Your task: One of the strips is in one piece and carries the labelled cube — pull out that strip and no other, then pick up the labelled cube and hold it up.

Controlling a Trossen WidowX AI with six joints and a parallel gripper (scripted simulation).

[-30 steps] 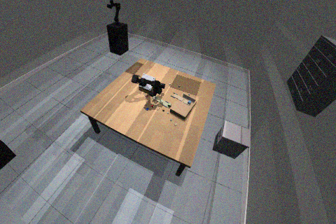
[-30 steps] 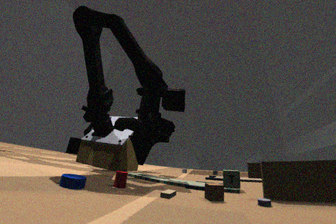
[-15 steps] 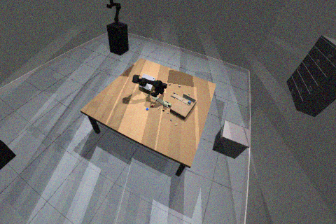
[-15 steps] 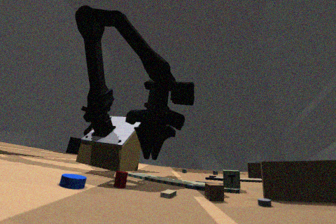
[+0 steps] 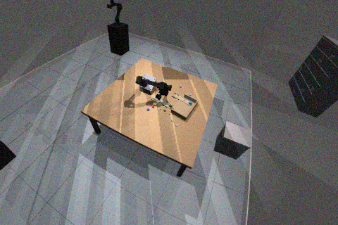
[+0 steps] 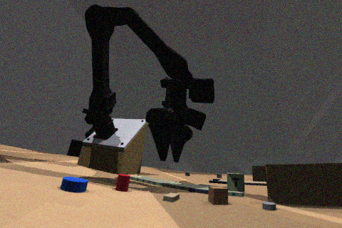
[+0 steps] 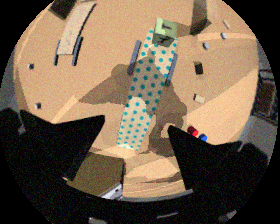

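Now: gripper tip 50 mm above the thin strip, 30 mm short of it and 10 mm to the left of it. Also, from my gripper tip: red cylinder 140 mm to the right, 40 mm below, 30 mm behind; then blue disc 200 mm to the right, 60 mm behind, 40 mm below; then brown block 120 mm to the right, 110 mm ahead, 40 mm below.
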